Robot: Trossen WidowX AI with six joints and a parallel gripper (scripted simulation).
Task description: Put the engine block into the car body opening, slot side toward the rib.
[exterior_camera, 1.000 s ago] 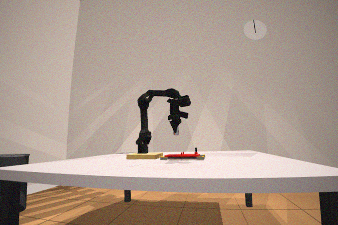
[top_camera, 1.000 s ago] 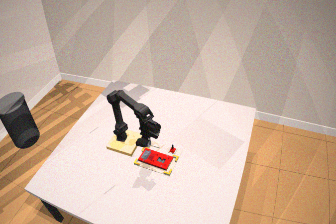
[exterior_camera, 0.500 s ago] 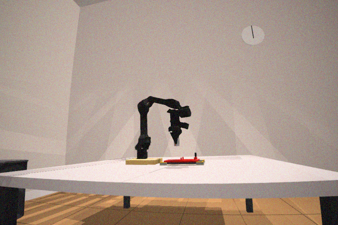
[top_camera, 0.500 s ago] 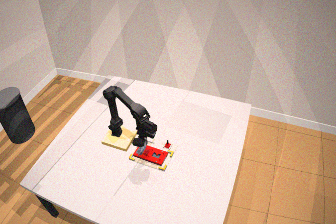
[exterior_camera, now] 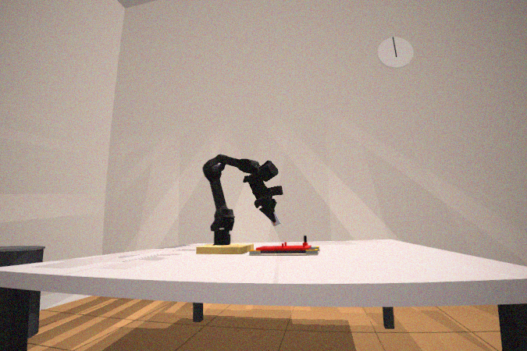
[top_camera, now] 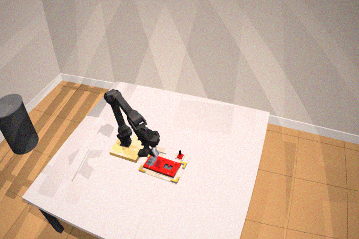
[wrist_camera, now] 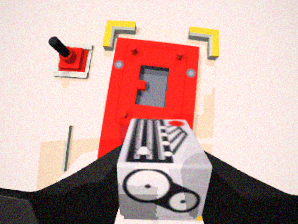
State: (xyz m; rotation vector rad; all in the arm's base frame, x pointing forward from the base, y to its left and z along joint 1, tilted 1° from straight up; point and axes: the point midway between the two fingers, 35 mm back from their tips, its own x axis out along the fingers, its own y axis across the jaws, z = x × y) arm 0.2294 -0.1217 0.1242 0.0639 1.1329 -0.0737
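Now: gripper tip 120 mm short of the black peg, 100 mm to the right of it and 90 mm above it. From my gripper tip the other things lie so: grey engine block (10 mm to the left, 10 mm behind, 10 mm above).
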